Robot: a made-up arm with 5 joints.
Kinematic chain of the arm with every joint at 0, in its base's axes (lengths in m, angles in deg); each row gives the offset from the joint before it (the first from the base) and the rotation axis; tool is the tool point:
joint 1: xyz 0 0 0.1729 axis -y
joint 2: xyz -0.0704 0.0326 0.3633 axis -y
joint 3: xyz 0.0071 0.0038 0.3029 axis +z
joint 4: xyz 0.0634 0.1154 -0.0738 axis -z
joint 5: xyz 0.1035 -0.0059 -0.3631 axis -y
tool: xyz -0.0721 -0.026 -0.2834
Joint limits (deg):
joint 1: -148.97..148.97
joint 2: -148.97..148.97
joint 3: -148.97..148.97
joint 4: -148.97..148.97
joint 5: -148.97..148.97
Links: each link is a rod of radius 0.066 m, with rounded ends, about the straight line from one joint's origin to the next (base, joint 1, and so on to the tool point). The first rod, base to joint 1, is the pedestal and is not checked.
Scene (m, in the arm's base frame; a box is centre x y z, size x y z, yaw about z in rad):
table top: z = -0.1
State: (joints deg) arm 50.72 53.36 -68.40 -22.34 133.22
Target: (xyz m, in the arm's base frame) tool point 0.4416 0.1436 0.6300
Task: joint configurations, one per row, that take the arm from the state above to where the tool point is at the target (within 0.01 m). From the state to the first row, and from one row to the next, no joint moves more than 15 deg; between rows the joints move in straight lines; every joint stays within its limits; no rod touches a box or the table.
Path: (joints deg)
1: 38.31 45.06 -60.32 -28.80 127.69
2: 25.90 36.76 -52.24 -35.25 122.16
3: 13.49 28.46 -44.16 -41.71 116.63
4: 1.09 20.16 -36.08 -48.16 111.09

